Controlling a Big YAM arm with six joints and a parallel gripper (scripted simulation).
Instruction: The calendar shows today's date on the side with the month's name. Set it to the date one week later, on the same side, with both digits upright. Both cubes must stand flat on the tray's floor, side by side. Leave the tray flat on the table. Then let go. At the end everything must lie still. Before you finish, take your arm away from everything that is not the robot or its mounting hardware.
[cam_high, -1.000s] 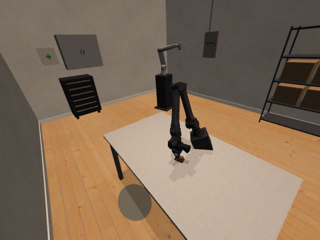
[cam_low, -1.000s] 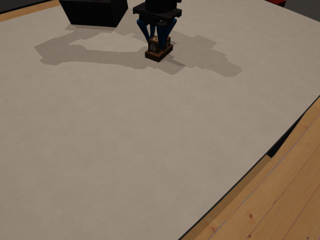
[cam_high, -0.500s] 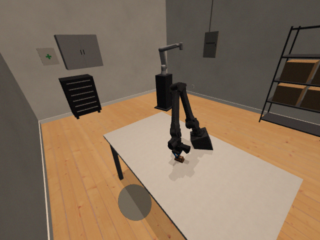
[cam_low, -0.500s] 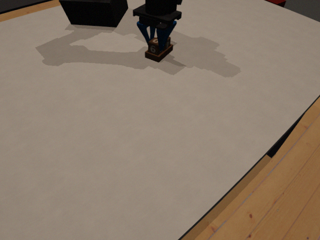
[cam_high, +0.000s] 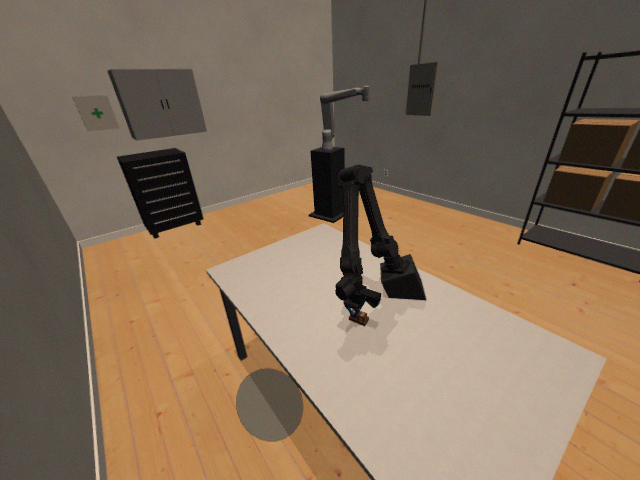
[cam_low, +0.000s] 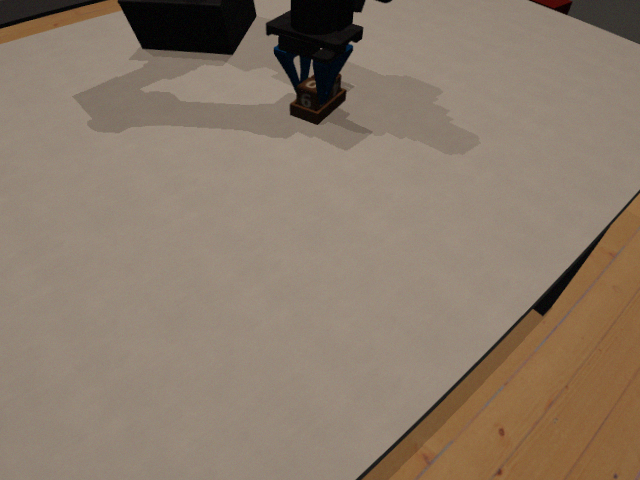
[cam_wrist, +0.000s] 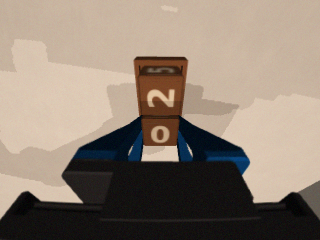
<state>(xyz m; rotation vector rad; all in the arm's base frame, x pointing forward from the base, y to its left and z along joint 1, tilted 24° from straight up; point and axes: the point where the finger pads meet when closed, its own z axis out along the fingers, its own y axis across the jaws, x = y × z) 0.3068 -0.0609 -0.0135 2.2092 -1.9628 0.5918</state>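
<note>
The small brown tray lies 2 cm to the left of my hand and 2 cm below it.
</note>
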